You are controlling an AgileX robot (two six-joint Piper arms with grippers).
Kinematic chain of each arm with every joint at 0, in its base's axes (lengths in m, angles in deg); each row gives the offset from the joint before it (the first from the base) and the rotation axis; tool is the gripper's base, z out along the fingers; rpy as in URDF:
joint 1: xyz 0 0 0.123 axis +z
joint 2: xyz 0 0 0 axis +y
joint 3: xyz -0.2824 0 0.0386 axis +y
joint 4: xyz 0.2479 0 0.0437 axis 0.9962 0 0.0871
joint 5: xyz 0 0 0 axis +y
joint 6: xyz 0.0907 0 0.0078 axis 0.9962 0 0.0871
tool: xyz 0 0 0 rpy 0 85 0
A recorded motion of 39 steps. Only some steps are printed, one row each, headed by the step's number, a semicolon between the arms.
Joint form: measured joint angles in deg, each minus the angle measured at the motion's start. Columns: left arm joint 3, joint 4, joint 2, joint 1, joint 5, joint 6; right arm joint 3, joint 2, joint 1, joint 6, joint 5, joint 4.
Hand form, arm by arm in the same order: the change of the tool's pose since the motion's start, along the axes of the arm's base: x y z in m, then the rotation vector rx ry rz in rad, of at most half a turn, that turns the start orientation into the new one. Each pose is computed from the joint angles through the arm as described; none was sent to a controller.
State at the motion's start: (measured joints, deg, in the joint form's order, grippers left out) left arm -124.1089 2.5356 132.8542 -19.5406 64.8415 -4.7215; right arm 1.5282 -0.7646 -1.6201 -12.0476 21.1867 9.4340
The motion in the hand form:
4: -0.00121 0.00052 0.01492 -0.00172 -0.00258 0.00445; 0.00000 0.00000 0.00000 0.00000 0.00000 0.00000
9: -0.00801 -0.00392 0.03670 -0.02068 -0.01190 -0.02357; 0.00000 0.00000 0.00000 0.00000 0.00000 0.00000
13: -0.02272 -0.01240 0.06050 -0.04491 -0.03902 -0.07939; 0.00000 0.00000 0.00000 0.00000 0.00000 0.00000
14: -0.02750 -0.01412 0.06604 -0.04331 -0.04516 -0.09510; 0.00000 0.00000 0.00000 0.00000 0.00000 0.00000
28: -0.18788 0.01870 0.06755 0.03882 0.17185 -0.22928; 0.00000 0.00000 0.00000 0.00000 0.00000 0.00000
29: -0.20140 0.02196 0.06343 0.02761 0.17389 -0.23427; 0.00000 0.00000 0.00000 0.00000 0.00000 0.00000
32: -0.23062 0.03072 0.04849 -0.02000 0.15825 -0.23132; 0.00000 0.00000 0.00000 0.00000 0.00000 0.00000
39: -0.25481 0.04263 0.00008 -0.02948 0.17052 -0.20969; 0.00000 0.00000 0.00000 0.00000 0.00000 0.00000
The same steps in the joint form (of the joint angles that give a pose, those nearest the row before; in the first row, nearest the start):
4: -2.86 0.00 -0.28 0.00 2.97 -0.13; 0.00 0.00 0.00 0.00 0.00 0.00
9: -5.12 -1.30 -1.68 -0.53 5.72 1.10; 0.00 0.00 0.00 0.00 0.00 0.00
13: -3.72 -2.84 -5.27 -1.78 5.94 3.09; 0.00 0.00 0.00 0.00 0.00 0.00
14: -2.89 -2.84 -6.41 -2.18 5.93 3.63; 0.00 0.00 0.00 0.00 0.00 0.00
28: 45.49 -3.80 -39.40 -7.03 3.76 6.89; 0.00 0.00 0.00 0.00 0.00 0.00
29: 49.64 -4.48 -42.06 -7.43 2.16 6.89; 0.00 0.00 0.00 0.00 0.00 0.00
32: 59.99 -6.84 -48.13 -7.90 -3.92 6.89; 0.00 0.00 0.00 0.00 0.00 0.00
39: 73.95 -7.92 -50.55 -7.90 -14.98 6.89; 0.00 0.00 0.00 0.00 0.00 0.00

